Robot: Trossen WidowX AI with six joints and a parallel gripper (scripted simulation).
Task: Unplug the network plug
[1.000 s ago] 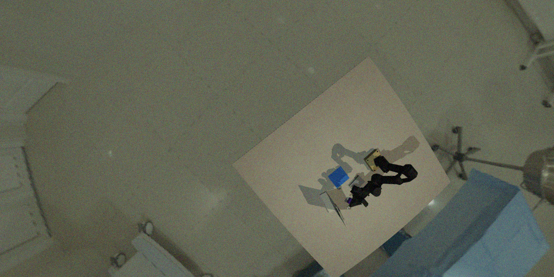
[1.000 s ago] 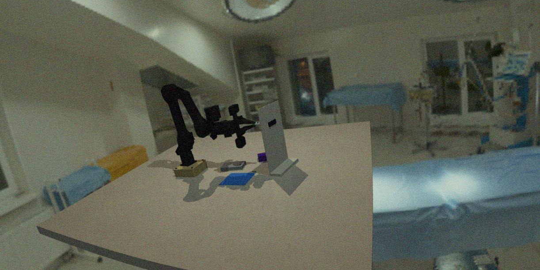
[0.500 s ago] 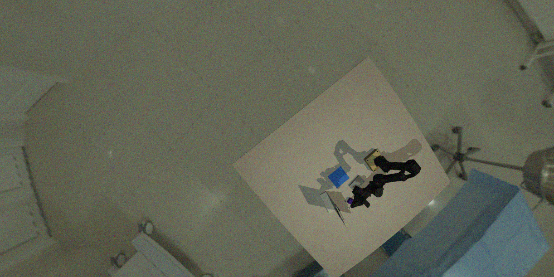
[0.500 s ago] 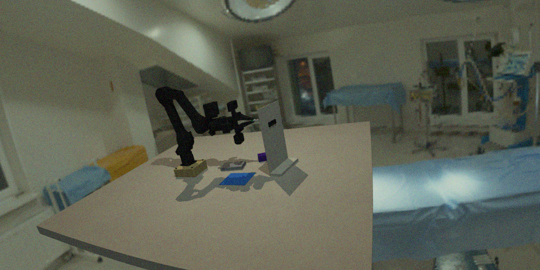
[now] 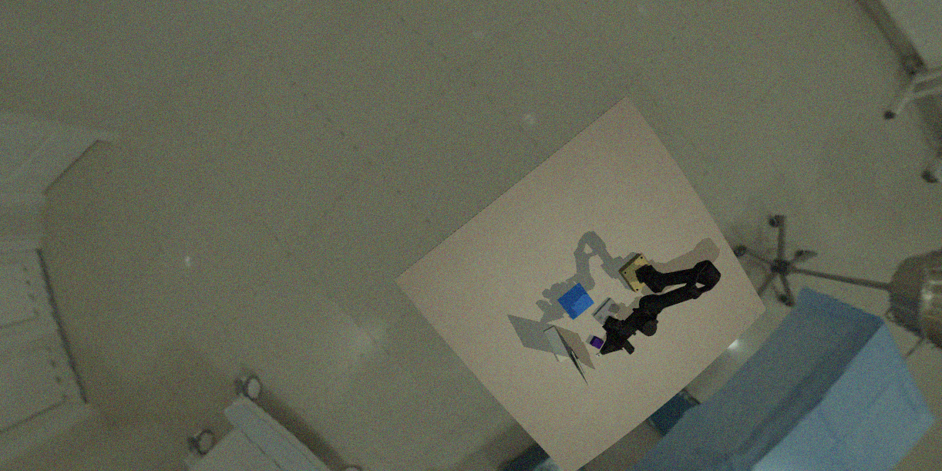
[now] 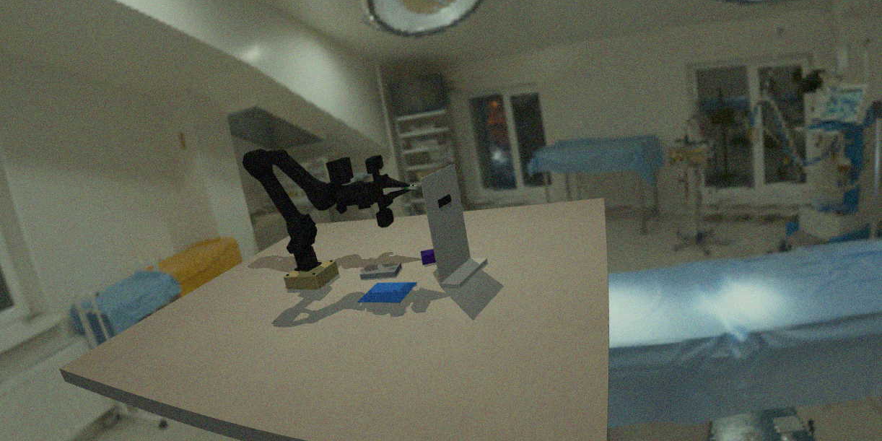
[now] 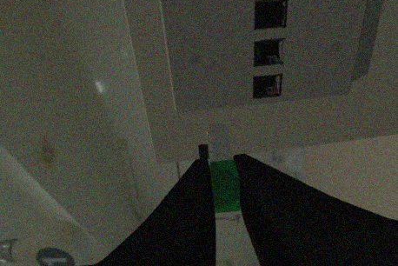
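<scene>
Right now my gripper tip is 24 cm above the blue marked square, 14 cm to the left of it and 3 cm past it. From my gripper tip the other things lie so: purple block (23 cm below, 8 cm to the left, 4 cm behind); grey upright panel (11 cm below, 10 cm ahead); network plug (right at my gripper tip).
</scene>
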